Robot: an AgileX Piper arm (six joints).
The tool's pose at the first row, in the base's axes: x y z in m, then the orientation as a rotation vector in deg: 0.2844 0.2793 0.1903 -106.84 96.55 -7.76
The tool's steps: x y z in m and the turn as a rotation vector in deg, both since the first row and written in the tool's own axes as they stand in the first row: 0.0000 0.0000 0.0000 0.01 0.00 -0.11; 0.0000 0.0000 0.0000 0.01 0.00 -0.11; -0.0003 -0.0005 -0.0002 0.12 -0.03 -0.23; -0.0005 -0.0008 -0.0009 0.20 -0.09 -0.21; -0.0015 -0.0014 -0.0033 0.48 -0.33 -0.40; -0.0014 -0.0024 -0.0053 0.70 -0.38 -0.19; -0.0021 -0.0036 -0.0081 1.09 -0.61 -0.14; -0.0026 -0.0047 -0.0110 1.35 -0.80 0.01; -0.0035 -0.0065 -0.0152 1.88 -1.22 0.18; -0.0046 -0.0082 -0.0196 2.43 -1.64 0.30; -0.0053 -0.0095 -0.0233 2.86 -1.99 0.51; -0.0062 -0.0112 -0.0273 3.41 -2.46 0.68; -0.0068 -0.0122 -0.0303 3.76 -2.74 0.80; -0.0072 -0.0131 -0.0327 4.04 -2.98 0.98; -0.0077 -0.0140 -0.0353 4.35 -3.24 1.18
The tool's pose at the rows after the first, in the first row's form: 0.2844 0.2793 0.1903 -106.93 96.45 -7.81; 0.2844 0.2793 0.1903 -106.93 96.45 -7.81; 0.2847 0.2795 0.1908 -106.94 96.28 -7.92; 0.2846 0.2794 0.1916 -106.85 96.23 -7.92; 0.2838 0.2795 0.1941 -106.76 95.79 -8.00; 0.2838 0.2786 0.1962 -106.41 95.87 -8.05; 0.2834 0.2783 0.1993 -106.02 95.62 -8.13; 0.2829 0.2777 0.2023 -105.66 95.53 -8.10; 0.2823 0.2770 0.2069 -105.03 95.21 -8.06; 0.2816 0.2764 0.2117 -104.43 94.84 -8.06; 0.2809 0.2756 0.2155 -103.86 94.63 -7.99; 0.2803 0.2750 0.2199 -103.20 94.27 -7.92; 0.2797 0.2745 0.2230 -102.78 94.06 -7.89; 0.2793 0.2740 0.2255 -102.37 93.96 -7.82; 0.2788 0.2735 0.2282 -101.91 93.85 -7.74
